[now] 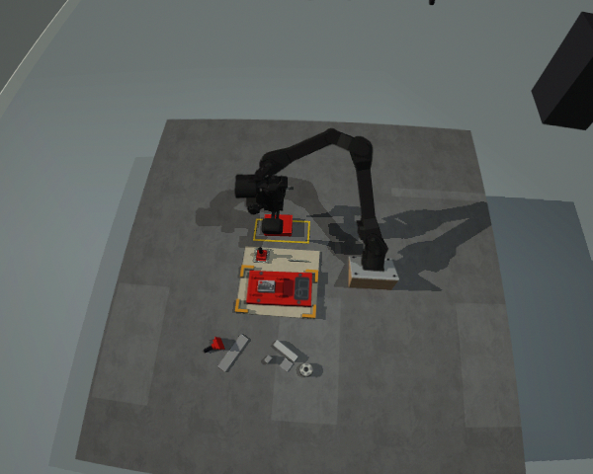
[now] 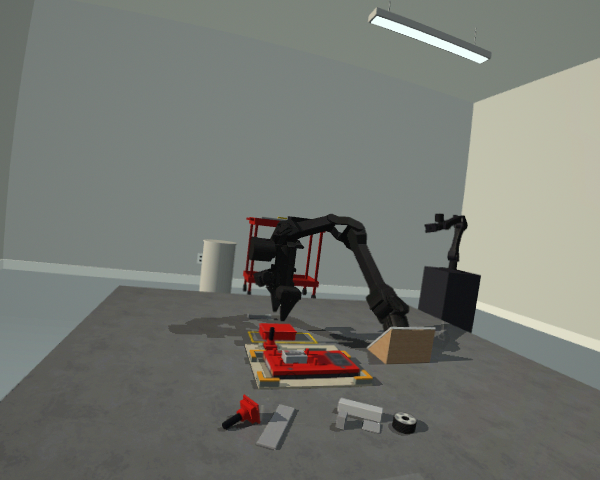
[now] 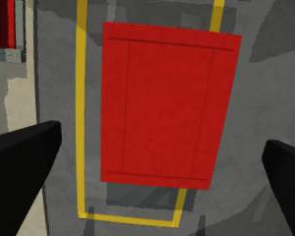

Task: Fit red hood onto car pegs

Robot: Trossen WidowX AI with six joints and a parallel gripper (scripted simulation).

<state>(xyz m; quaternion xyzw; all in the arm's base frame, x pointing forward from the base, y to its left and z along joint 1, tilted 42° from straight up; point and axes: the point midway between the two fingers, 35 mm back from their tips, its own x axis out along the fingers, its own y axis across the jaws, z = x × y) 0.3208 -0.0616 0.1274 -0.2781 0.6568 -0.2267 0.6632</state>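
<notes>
My gripper tip is 4 cm above the red hood. From my gripper tip the other things lie so: grey engine block (23 cm to the left, 3 cm below).
</notes>
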